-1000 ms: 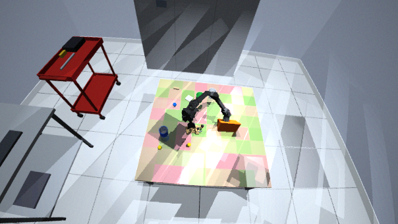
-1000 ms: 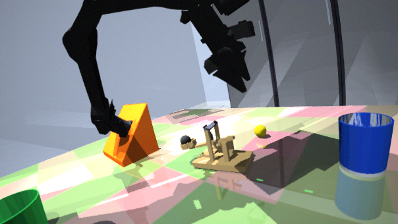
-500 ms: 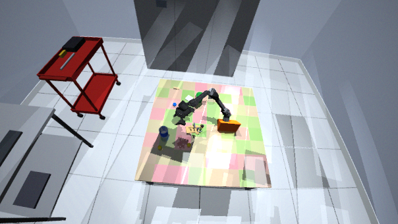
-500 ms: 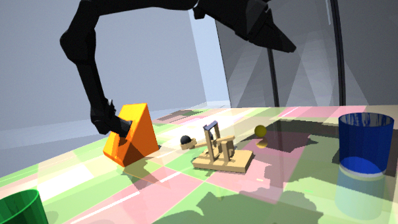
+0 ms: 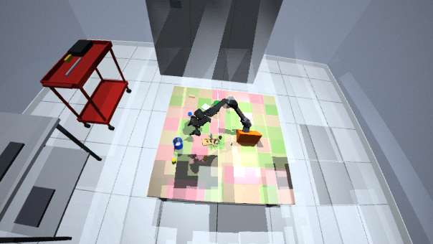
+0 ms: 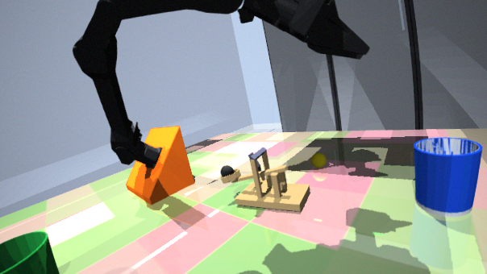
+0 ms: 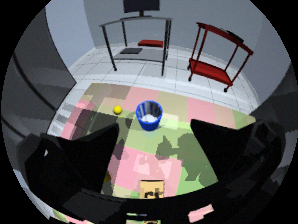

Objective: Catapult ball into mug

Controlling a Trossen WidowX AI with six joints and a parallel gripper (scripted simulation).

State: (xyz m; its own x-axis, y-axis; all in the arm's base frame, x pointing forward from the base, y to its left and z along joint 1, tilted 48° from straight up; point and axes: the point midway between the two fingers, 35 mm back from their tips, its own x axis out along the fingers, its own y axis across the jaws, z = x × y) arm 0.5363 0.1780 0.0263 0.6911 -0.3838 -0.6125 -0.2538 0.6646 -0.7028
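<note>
The black ball is 300 mm behind my gripper tip, 50 mm to the right of it and 190 mm below it. Also, from my gripper tip: wooden catapult: 230 mm behind, 30 mm to the right, 200 mm below; then blue mug: 100 mm ahead, 30 mm to the left, 230 mm below; then blue ball: 30 mm ahead, 350 mm to the right, 230 mm below.
</note>
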